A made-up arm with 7 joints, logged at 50 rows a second.
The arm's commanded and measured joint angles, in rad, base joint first. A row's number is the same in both.
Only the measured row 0 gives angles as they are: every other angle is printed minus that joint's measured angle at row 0.
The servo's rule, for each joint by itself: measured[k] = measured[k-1] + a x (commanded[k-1-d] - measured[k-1]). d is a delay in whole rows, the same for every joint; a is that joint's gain. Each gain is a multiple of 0.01, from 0.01 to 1. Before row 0 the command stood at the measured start. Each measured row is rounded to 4 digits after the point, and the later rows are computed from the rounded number. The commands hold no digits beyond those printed.
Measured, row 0:
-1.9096 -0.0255 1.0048 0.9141 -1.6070 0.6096 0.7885
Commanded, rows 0 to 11:
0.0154 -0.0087 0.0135 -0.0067 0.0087 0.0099 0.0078
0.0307 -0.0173 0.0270 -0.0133 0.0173 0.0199 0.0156
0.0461 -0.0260 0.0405 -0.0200 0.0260 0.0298 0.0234
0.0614 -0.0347 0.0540 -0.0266 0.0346 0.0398 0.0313
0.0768 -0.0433 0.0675 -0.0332 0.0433 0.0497 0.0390
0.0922 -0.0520 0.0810 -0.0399 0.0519 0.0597 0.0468
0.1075 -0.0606 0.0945 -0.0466 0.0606 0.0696 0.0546
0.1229 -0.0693 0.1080 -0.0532 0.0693 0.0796 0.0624
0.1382 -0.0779 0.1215 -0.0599 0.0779 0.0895 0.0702
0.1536 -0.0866 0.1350 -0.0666 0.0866 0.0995 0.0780
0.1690 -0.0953 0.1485 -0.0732 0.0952 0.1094 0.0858
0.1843 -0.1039 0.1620 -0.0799 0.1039 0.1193 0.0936
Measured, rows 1 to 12:
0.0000 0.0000 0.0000 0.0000 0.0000 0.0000 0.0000
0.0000 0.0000 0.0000 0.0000 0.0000 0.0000 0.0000
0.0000 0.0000 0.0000 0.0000 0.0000 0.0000 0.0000
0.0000 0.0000 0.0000 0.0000 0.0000 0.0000 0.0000
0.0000 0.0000 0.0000 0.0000 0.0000 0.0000 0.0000
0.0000 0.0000 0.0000 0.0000 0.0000 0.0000 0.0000
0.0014 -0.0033 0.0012 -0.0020 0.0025 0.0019 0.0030
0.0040 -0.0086 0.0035 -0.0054 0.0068 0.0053 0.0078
0.0078 -0.0152 0.0068 -0.0098 0.0124 0.0100 0.0137
0.0126 -0.0226 0.0110 -0.0148 0.0188 0.0157 0.0204
0.0184 -0.0305 0.0161 -0.0203 0.0259 0.0222 0.0275
0.0250 -0.0387 0.0219 -0.0262 0.0334 0.0293 0.0348
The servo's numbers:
d 6
a 0.09 0.38 0.09 0.30 0.29 0.19 0.38

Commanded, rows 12 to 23:
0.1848 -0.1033 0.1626 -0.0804 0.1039 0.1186 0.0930
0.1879 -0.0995 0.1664 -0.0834 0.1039 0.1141 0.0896
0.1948 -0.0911 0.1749 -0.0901 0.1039 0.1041 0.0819
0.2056 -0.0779 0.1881 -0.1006 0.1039 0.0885 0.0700
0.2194 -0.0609 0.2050 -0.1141 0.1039 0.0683 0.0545
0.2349 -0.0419 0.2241 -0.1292 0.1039 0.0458 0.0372
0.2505 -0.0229 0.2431 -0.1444 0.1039 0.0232 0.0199
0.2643 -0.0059 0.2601 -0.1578 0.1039 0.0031 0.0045
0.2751 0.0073 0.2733 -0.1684 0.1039 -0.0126 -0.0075
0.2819 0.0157 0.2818 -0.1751 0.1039 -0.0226 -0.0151
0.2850 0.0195 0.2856 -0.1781 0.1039 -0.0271 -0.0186
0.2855 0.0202 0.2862 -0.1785 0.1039 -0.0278 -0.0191
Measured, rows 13 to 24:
0.0324 -0.0470 0.0284 -0.0323 0.0413 0.0370 0.0423
0.0405 -0.0555 0.0356 -0.0386 0.0494 0.0451 0.0499
0.0493 -0.0640 0.0433 -0.0450 0.0577 0.0535 0.0576
0.0587 -0.0726 0.0516 -0.0515 0.0661 0.0622 0.0654
0.0686 -0.0812 0.0603 -0.0580 0.0745 0.0712 0.0732
0.0790 -0.0898 0.0695 -0.0646 0.0830 0.0803 0.0810
0.0885 -0.0949 0.0779 -0.0693 0.0891 0.0876 0.0856
0.0974 -0.0966 0.0859 -0.0735 0.0934 0.0926 0.0871
0.1062 -0.0945 0.0939 -0.0785 0.0964 0.0948 0.0851
0.1151 -0.0882 0.1024 -0.0851 0.0986 0.0936 0.0794
0.1245 -0.0778 0.1116 -0.0938 0.1001 0.0888 0.0699
0.1344 -0.0642 0.1217 -0.1044 0.1012 0.0806 0.0575

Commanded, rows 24 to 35:
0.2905 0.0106 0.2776 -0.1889 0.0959 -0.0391 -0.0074
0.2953 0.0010 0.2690 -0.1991 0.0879 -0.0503 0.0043
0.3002 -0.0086 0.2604 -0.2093 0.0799 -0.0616 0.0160
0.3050 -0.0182 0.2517 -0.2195 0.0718 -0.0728 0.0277
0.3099 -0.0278 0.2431 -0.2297 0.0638 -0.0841 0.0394
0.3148 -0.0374 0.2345 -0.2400 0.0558 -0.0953 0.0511
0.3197 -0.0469 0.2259 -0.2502 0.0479 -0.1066 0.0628
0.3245 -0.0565 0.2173 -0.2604 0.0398 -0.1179 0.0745
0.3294 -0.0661 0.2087 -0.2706 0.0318 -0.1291 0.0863
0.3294 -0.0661 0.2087 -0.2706 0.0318 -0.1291 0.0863
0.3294 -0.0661 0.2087 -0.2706 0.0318 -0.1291 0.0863
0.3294 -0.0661 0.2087 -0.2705 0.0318 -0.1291 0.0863
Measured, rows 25 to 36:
0.1448 -0.0485 0.1326 -0.1164 0.1020 0.0697 0.0432
0.1556 -0.0323 0.1441 -0.1288 0.1026 0.0570 0.0285
0.1664 -0.0173 0.1557 -0.1407 0.1030 0.0438 0.0148
0.1768 -0.0048 0.1670 -0.1510 0.1033 0.0312 0.0034
0.1865 0.0044 0.1777 -0.1591 0.1035 0.0201 -0.0050
0.1954 0.0104 0.1875 -0.1649 0.1036 0.0110 -0.0104
0.2040 0.0105 0.1956 -0.1721 0.1014 0.0015 -0.0093
0.2122 0.0069 0.2022 -0.1802 0.0975 -0.0083 -0.0041
0.2201 0.0010 0.2074 -0.1889 0.0924 -0.0184 0.0035
0.2277 -0.0063 0.2114 -0.1981 0.0864 -0.0287 0.0127
0.2351 -0.0145 0.2143 -0.2076 0.0798 -0.0392 0.0228
0.2423 -0.0232 0.2161 -0.2173 0.0728 -0.0499 0.0336

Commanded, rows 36 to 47:
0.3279 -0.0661 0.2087 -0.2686 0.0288 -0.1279 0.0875
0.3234 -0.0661 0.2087 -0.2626 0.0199 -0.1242 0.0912
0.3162 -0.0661 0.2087 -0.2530 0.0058 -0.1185 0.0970
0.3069 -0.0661 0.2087 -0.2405 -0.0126 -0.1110 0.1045
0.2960 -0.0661 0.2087 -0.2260 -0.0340 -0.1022 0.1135
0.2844 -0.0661 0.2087 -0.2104 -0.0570 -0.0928 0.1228
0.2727 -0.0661 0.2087 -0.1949 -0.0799 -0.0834 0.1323
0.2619 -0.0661 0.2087 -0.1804 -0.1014 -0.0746 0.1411
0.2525 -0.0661 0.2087 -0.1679 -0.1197 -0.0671 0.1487
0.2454 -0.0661 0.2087 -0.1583 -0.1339 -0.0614 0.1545
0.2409 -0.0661 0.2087 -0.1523 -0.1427 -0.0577 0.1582
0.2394 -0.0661 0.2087 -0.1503 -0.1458 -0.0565 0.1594
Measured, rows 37 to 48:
0.2493 -0.0322 0.2170 -0.2272 0.0656 -0.0607 0.0447
0.2561 -0.0414 0.2170 -0.2372 0.0581 -0.0716 0.0560
0.2627 -0.0508 0.2163 -0.2472 0.0505 -0.0825 0.0675
0.2687 -0.0566 0.2156 -0.2542 0.0451 -0.0914 0.0746
0.2742 -0.0602 0.2150 -0.2591 0.0412 -0.0986 0.0790
0.2792 -0.0624 0.2144 -0.2625 0.0385 -0.1044 0.0818
0.2836 -0.0638 0.2139 -0.2643 0.0357 -0.1089 0.0840
0.2872 -0.0647 0.2134 -0.2638 0.0311 -0.1118 0.0867
0.2898 -0.0652 0.2130 -0.2606 0.0238 -0.1131 0.0906
0.2913 -0.0655 0.2126 -0.2546 0.0132 -0.1127 0.0959
0.2917 -0.0657 0.2122 -0.2460 -0.0005 -0.1107 0.1026
0.2910 -0.0659 0.2119 -0.2353 -0.0169 -0.1073 0.1103

